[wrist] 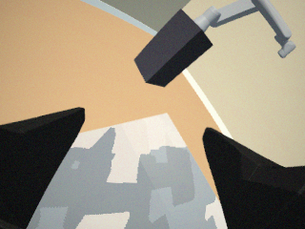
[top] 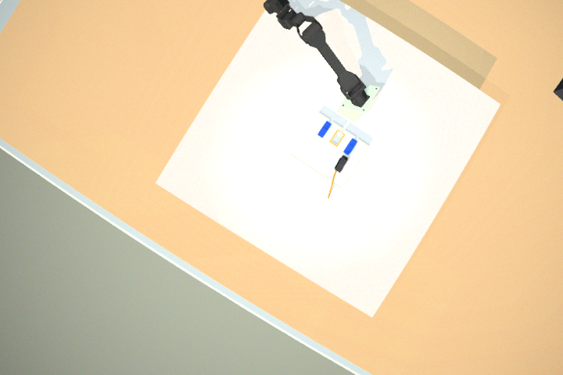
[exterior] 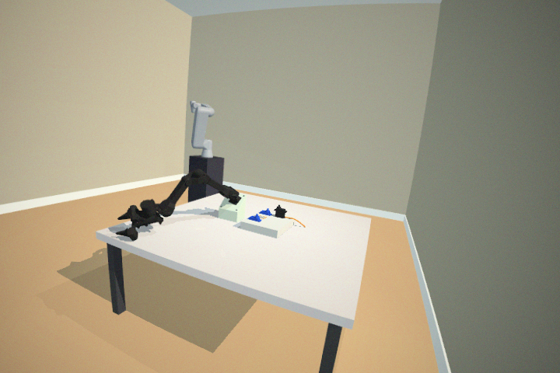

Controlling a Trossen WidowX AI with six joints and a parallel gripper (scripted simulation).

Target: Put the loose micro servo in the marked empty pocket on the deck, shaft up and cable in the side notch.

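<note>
My gripper tip is now 700 mm to the right of the deck, 520 mm short of it and 30 mm above it.
</note>
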